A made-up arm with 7 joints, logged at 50 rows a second.
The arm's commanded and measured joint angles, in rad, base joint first. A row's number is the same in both.
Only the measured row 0 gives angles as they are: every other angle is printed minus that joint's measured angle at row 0.
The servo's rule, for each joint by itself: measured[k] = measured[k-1] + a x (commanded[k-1-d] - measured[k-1]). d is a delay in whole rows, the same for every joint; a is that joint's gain. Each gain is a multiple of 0.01, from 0.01 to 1. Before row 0 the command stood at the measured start. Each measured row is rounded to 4 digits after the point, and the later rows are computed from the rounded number. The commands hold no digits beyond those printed.
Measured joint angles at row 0:
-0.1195, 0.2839, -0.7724, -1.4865, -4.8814, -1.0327, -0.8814
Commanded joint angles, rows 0 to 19:
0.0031, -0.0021, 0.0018, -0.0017, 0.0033, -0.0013, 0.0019
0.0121, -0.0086, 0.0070, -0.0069, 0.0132, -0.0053, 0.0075
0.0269, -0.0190, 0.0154, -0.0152, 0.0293, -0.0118, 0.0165
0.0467, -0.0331, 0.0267, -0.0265, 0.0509, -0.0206, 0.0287
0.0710, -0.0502, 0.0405, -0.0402, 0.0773, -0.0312, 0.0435
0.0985, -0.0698, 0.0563, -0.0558, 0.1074, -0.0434, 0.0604
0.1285, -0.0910, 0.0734, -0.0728, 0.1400, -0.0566, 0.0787
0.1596, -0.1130, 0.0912, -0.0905, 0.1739, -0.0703, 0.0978
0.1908, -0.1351, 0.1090, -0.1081, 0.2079, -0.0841, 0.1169
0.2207, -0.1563, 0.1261, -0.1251, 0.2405, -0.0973, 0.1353
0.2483, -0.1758, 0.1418, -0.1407, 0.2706, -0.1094, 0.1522
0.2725, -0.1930, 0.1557, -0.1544, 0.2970, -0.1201, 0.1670
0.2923, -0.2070, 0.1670, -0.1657, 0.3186, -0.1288, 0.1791
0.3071, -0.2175, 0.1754, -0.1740, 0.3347, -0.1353, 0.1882
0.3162, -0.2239, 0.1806, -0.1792, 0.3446, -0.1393, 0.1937
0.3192, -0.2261, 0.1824, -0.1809, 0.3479, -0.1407, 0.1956
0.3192, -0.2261, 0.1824, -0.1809, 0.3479, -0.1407, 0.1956
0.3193, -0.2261, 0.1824, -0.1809, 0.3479, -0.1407, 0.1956
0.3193, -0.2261, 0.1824, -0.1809, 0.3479, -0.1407, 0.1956
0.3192, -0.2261, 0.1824, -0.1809, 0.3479, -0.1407, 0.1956
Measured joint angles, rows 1 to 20:
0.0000, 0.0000, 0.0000, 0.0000, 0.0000, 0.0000, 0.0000
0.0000, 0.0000, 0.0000, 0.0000, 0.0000, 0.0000, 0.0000
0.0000, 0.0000, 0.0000, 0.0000, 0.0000, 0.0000, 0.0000
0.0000, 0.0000, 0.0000, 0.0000, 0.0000, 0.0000, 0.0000
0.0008, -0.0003, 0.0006, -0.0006, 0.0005, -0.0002, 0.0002
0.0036, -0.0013, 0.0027, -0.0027, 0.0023, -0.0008, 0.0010
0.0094, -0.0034, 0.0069, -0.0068, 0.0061, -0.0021, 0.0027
0.0187, -0.0070, 0.0134, -0.0133, 0.0124, -0.0043, 0.0056
0.0318, -0.0122, 0.0223, -0.0222, 0.0215, -0.0075, 0.0098
0.0485, -0.0191, 0.0335, -0.0333, 0.0335, -0.0118, 0.0154
0.0685, -0.0277, 0.0467, -0.0463, 0.0484, -0.0172, 0.0224
0.0913, -0.0379, 0.0614, -0.0609, 0.0660, -0.0236, 0.0307
0.1162, -0.0496, 0.0771, -0.0765, 0.0859, -0.0309, 0.0402
0.1423, -0.0624, 0.0933, -0.0925, 0.1075, -0.0389, 0.0507
0.1688, -0.0760, 0.1093, -0.1084, 0.1303, -0.0474, 0.0619
0.1947, -0.0900, 0.1246, -0.1236, 0.1536, -0.0561, 0.0735
0.2191, -0.1040, 0.1386, -0.1375, 0.1767, -0.0648, 0.0851
0.2411, -0.1176, 0.1507, -0.1495, 0.1988, -0.0733, 0.0964
0.2599, -0.1304, 0.1606, -0.1593, 0.2192, -0.0812, 0.1071
0.2747, -0.1419, 0.1678, -0.1664, 0.2372, -0.0883, 0.1168
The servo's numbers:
d 4
a 0.25 0.12 0.33 0.33 0.14 0.12 0.11

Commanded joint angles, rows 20 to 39:
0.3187, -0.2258, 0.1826, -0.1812, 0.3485, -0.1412, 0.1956
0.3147, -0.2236, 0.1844, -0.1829, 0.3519, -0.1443, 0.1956
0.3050, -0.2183, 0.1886, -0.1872, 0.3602, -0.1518, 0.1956
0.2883, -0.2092, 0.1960, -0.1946, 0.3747, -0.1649, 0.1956
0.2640, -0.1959, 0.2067, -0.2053, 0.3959, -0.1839, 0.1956
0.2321, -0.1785, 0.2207, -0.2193, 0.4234, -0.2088, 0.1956
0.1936, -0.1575, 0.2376, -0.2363, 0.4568, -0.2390, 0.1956
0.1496, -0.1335, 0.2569, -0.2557, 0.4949, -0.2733, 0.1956
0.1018, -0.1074, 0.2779, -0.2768, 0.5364, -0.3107, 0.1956
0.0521, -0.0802, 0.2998, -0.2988, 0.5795, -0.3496, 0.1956
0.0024, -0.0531, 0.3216, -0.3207, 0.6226, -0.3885, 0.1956
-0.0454, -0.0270, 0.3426, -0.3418, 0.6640, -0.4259, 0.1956
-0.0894, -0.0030, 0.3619, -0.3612, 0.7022, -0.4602, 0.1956
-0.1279, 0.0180, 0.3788, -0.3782, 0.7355, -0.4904, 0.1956
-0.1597, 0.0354, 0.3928, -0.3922, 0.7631, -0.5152, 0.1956
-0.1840, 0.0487, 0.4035, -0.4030, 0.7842, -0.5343, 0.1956
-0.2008, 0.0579, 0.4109, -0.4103, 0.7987, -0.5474, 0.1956
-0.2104, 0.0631, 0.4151, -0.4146, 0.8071, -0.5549, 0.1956
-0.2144, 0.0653, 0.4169, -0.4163, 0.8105, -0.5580, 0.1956
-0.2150, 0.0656, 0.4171, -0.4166, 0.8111, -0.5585, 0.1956
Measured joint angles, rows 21 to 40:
0.2858, -0.1520, 0.1726, -0.1712, 0.2527, -0.0946, 0.1255
0.2942, -0.1609, 0.1758, -0.1744, 0.2660, -0.1001, 0.1332
0.3005, -0.1687, 0.1780, -0.1765, 0.2775, -0.1050, 0.1401
0.3052, -0.1756, 0.1795, -0.1780, 0.2874, -0.1093, 0.1462
0.3086, -0.1816, 0.1805, -0.1791, 0.2960, -0.1131, 0.1516
0.3101, -0.1866, 0.1818, -0.1804, 0.3038, -0.1168, 0.1564
0.3088, -0.1904, 0.1840, -0.1826, 0.3117, -0.1210, 0.1607
0.3037, -0.1927, 0.1880, -0.1866, 0.3205, -0.1263, 0.1645
0.2938, -0.1931, 0.1942, -0.1928, 0.3311, -0.1332, 0.1679
0.2784, -0.1913, 0.2029, -0.2015, 0.3440, -0.1423, 0.1709
0.2572, -0.1872, 0.2144, -0.2130, 0.3598, -0.1539, 0.1736
0.2303, -0.1808, 0.2284, -0.2271, 0.3787, -0.1682, 0.1760
0.1982, -0.1720, 0.2447, -0.2435, 0.4008, -0.1853, 0.1782
0.1617, -0.1610, 0.2629, -0.2617, 0.4258, -0.2050, 0.1801
0.1219, -0.1481, 0.2823, -0.2812, 0.4534, -0.2270, 0.1818
0.0801, -0.1336, 0.3022, -0.3012, 0.4829, -0.2509, 0.1833
0.0377, -0.1179, 0.3219, -0.3210, 0.5136, -0.2760, 0.1847
-0.0037, -0.1016, 0.3407, -0.3399, 0.5447, -0.3017, 0.1859
-0.0427, -0.0852, 0.3579, -0.3572, 0.5753, -0.3273, 0.1870
-0.0780, -0.0691, 0.3729, -0.3723, 0.6045, -0.3521, 0.1879

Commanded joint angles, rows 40 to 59:
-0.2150, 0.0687, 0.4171, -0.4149, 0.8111, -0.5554, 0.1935
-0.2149, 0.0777, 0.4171, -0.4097, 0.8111, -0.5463, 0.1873
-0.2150, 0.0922, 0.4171, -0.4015, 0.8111, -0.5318, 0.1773
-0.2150, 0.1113, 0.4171, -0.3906, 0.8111, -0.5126, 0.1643
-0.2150, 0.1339, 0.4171, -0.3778, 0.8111, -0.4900, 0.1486
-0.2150, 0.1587, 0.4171, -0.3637, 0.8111, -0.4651, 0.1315
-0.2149, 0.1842, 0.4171, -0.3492, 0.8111, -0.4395, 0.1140
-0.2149, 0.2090, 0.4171, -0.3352, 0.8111, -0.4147, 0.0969
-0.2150, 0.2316, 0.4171, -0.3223, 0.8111, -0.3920, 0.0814
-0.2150, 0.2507, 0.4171, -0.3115, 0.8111, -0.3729, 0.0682
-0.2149, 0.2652, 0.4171, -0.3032, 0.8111, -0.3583, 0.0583
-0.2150, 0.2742, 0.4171, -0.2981, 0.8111, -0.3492, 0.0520
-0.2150, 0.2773, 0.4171, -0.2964, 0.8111, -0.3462, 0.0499
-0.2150, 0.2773, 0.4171, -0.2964, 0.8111, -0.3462, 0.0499
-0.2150, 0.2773, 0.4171, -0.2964, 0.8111, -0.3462, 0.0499
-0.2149, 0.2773, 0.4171, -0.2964, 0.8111, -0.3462, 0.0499
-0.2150, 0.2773, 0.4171, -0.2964, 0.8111, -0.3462, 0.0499
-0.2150, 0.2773, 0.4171, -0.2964, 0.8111, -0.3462, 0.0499
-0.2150, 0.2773, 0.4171, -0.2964, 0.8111, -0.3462, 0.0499
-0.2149, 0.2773, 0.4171, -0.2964, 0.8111, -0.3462, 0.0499
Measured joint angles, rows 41 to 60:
-0.1087, -0.0539, 0.3854, -0.3848, 0.6317, -0.3755, 0.1887
-0.1341, -0.0399, 0.3952, -0.3946, 0.6563, -0.3970, 0.1895
-0.1542, -0.0273, 0.4024, -0.4018, 0.6779, -0.4163, 0.1902
-0.1694, -0.0162, 0.4073, -0.4067, 0.6965, -0.4334, 0.1908
-0.1808, -0.0060, 0.4105, -0.4094, 0.7125, -0.4480, 0.1911
-0.1893, 0.0040, 0.4127, -0.4095, 0.7263, -0.4598, 0.1907
-0.1957, 0.0146, 0.4142, -0.4069, 0.7382, -0.4684, 0.1892
-0.2005, 0.0262, 0.4152, -0.4015, 0.7484, -0.4737, 0.1865
-0.2041, 0.0391, 0.4158, -0.3937, 0.7572, -0.4757, 0.1823
-0.2068, 0.0535, 0.4162, -0.3838, 0.7647, -0.4744, 0.1767
-0.2088, 0.0692, 0.4165, -0.3724, 0.7712, -0.4702, 0.1698
-0.2103, 0.0860, 0.4167, -0.3601, 0.7768, -0.4635, 0.1618
-0.2115, 0.1035, 0.4168, -0.3476, 0.7816, -0.4549, 0.1530
-0.2124, 0.1212, 0.4169, -0.3357, 0.7857, -0.4451, 0.1437
-0.2130, 0.1385, 0.4170, -0.3250, 0.7893, -0.4347, 0.1343
-0.2135, 0.1548, 0.4170, -0.3161, 0.7924, -0.4244, 0.1252
-0.2139, 0.1695, 0.4170, -0.3096, 0.7950, -0.4150, 0.1169
-0.2142, 0.1824, 0.4170, -0.3052, 0.7973, -0.4067, 0.1095
-0.2144, 0.1938, 0.4170, -0.3023, 0.7992, -0.3994, 0.1029
-0.2145, 0.2038, 0.4170, -0.3004, 0.8009, -0.3930, 0.0971

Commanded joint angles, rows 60 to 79:
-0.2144, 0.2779, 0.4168, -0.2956, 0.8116, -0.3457, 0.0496
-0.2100, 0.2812, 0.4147, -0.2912, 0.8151, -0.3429, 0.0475
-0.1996, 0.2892, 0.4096, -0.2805, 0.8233, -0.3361, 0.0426
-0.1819, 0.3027, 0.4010, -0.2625, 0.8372, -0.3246, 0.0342
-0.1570, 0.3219, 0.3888, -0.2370, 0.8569, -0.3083, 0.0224
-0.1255, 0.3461, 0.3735, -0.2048, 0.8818, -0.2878, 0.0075
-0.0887, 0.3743, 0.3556, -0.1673, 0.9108, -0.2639, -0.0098
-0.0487, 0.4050, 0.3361, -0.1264, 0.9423, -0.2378, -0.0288
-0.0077, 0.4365, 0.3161, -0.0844, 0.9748, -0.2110, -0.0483
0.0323, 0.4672, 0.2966, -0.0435, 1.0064, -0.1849, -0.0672
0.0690, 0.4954, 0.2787, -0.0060, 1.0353, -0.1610, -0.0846
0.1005, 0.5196, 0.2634, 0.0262, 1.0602, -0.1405, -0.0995
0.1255, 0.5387, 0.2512, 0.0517, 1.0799, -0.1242, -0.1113
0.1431, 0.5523, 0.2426, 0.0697, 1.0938, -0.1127, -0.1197
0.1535, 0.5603, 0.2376, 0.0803, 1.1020, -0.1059, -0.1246
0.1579, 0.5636, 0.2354, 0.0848, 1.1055, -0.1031, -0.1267
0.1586, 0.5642, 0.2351, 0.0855, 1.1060, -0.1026, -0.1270
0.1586, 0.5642, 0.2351, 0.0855, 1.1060, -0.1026, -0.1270
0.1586, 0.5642, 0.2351, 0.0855, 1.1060, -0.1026, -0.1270
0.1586, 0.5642, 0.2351, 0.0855, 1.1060, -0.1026, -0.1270
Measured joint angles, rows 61 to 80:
-0.2146, 0.2126, 0.4170, -0.2991, 0.8023, -0.3874, 0.0919
-0.2147, 0.2204, 0.4170, -0.2982, 0.8035, -0.3825, 0.0873
-0.2148, 0.2272, 0.4170, -0.2976, 0.8046, -0.3781, 0.0832
-0.2148, 0.2332, 0.4170, -0.2972, 0.8055, -0.3743, 0.0795
-0.2147, 0.2386, 0.4169, -0.2967, 0.8064, -0.3709, 0.0762
-0.2135, 0.2437, 0.4162, -0.2949, 0.8076, -0.3675, 0.0730
-0.2100, 0.2492, 0.4140, -0.2901, 0.8098, -0.3637, 0.0697
-0.2030, 0.2556, 0.4097, -0.2810, 0.8136, -0.3590, 0.0658
-0.1915, 0.2636, 0.4028, -0.2665, 0.8197, -0.3529, 0.0610
-0.1750, 0.2735, 0.3931, -0.2461, 0.8284, -0.3451, 0.0551
-0.1534, 0.2856, 0.3807, -0.2201, 0.8399, -0.3354, 0.0480
-0.1272, 0.2999, 0.3660, -0.1892, 0.8542, -0.3237, 0.0396
-0.0973, 0.3163, 0.3495, -0.1546, 0.8711, -0.3102, 0.0299
-0.0649, 0.3344, 0.3320, -0.1179, 0.8900, -0.2952, 0.0192
-0.0314, 0.3537, 0.3144, -0.0810, 0.9103, -0.2791, 0.0078
0.0016, 0.3736, 0.2976, -0.0456, 0.9313, -0.2625, -0.0040
0.0326, 0.3934, 0.2823, -0.0135, 0.9521, -0.2459, -0.0158
0.0602, 0.4125, 0.2692, 0.0140, 0.9719, -0.2299, -0.0272
0.0835, 0.4302, 0.2588, 0.0359, 0.9901, -0.2150, -0.0379
0.1021, 0.4462, 0.2511, 0.0520, 1.0063, -0.2016, -0.0477

